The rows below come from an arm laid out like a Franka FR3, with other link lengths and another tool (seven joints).
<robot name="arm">
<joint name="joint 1" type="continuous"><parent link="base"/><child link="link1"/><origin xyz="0 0 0.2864" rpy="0 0 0"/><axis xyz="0 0 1"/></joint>
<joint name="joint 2" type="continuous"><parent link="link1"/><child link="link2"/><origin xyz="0 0 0" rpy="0 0 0"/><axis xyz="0 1 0"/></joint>
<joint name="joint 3" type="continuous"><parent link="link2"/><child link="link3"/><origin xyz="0 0 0.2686" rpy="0 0 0"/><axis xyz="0 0 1"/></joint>
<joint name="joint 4" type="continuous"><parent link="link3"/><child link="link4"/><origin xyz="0.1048 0 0" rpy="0 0 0"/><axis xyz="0 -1 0"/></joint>
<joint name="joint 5" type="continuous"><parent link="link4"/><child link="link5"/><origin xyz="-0.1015 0 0.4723" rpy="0 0 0"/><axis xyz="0 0 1"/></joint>
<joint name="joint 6" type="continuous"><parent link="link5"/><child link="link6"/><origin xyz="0 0 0" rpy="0 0 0"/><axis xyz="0 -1 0"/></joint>
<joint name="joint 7" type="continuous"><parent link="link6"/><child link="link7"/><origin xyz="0.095 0 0" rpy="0 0 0"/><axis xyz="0 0 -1"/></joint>
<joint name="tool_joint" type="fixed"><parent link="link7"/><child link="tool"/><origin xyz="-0.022 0.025 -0.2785" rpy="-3.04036 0 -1.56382"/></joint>
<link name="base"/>
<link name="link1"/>
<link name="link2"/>
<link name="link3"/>
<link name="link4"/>
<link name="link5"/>
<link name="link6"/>
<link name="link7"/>
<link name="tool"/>
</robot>
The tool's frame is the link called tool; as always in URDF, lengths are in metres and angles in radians. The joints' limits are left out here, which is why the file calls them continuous.
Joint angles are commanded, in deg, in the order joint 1, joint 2, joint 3, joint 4, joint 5, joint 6, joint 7. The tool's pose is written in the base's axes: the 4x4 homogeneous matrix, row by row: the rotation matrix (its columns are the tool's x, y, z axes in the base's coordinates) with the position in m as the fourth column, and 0 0 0 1 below. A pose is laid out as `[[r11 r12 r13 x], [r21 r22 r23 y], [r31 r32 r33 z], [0 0 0 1]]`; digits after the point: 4 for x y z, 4 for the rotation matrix.
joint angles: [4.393 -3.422 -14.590 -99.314 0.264 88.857 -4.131]
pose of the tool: [[-0.0993 -0.9949 -0.0185 0.6002], [-0.9946 0.0987 0.0314 -0.0833], [-0.0294 0.0215 -0.9993 0.3274], [0 0 0 1]]
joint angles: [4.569 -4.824 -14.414 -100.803 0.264 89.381 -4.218]
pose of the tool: [[-0.0912 -0.9958 -0.0109 0.5963], [-0.9952 0.0908 0.0360 -0.0789], [-0.0349 0.0141 -0.9993 0.3288], [0 0 0 1]]
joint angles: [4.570 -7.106 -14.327 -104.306 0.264 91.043 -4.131]
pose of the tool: [[-0.0902 -0.9959 -0.0030 0.5887], [-0.9950 0.0900 0.0443 -0.0762], [-0.0438 0.0070 -0.9990 0.3215], [0 0 0 1]]
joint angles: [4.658 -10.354 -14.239 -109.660 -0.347 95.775 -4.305]
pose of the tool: [[-0.0802 -0.9959 0.0409 0.5868], [-0.9958 0.0818 0.0404 -0.0757], [-0.0436 -0.0375 -0.9983 0.3085], [0 0 0 1]]
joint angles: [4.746 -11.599 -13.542 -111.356 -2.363 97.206 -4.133]
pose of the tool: [[-0.0626 -0.9967 0.0526 0.5853], [-0.9980 0.0631 0.0071 -0.0762], [-0.0104 -0.0521 -0.9986 0.3058], [0 0 0 1]]
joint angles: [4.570 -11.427 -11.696 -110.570 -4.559 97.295 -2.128]
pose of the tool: [[-0.0633 -0.9961 0.0608 0.5909], [-0.9973 0.0609 -0.0405 -0.0696], [0.0367 -0.0632 -0.9973 0.3116], [0 0 0 1]]
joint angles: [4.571 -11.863 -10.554 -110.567 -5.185 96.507 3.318]
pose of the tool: [[-0.1369 -0.9891 0.0541 0.5903], [-0.9891 0.1335 -0.0617 -0.0588], [0.0538 -0.0619 -0.9966 0.3153], [0 0 0 1]]
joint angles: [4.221 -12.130 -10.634 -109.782 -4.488 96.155 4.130]
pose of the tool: [[-0.1615 -0.9846 0.0666 0.5921], [-0.9860 0.1582 -0.0520 -0.0602], [0.0406 -0.0740 -0.9964 0.3252], [0 0 0 1]]
